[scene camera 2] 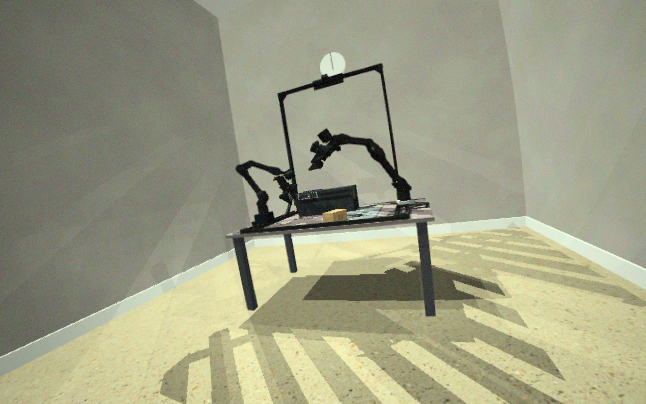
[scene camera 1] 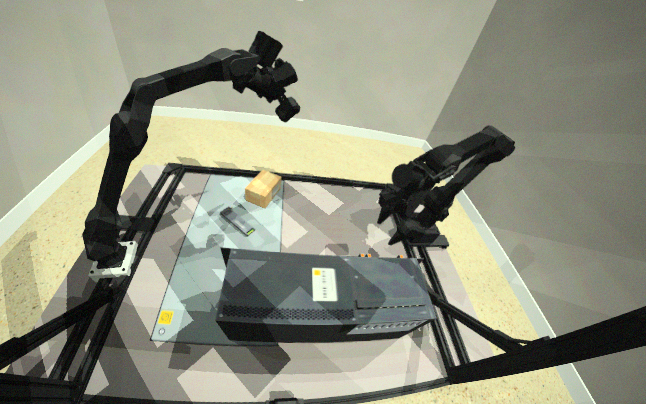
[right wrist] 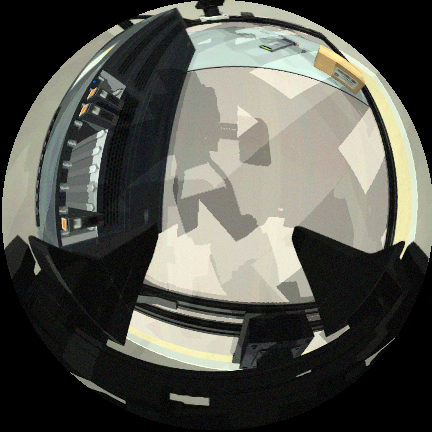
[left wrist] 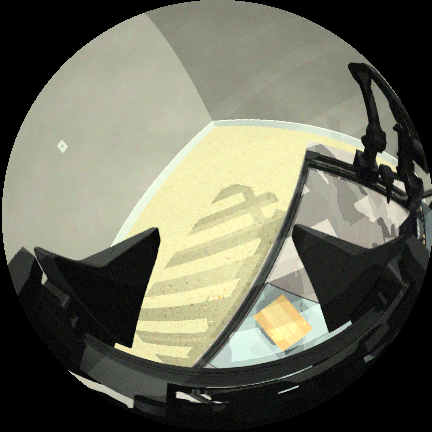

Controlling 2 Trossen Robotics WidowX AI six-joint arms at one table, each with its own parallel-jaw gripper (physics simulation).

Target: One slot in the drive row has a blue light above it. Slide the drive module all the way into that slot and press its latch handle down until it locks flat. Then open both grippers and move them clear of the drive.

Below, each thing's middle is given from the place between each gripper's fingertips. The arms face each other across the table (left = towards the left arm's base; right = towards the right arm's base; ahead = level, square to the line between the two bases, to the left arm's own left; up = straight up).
Right now the tan cardboard box (scene camera 1: 261, 190) is 300 mm below my left hand, 80 mm to the left of it and 80 mm behind it. From my left hand the other things lie so: pale glass mat (scene camera 1: 188, 310): 330 mm below, 270 mm behind, 190 mm to the left.
Right now my right hand is 32 cm to the right of the tan cardboard box, 30 cm short of it and 9 cm above it. From my right hand the other things lie so: pale glass mat 43 cm to the left, 12 cm below, 11 cm ahead.
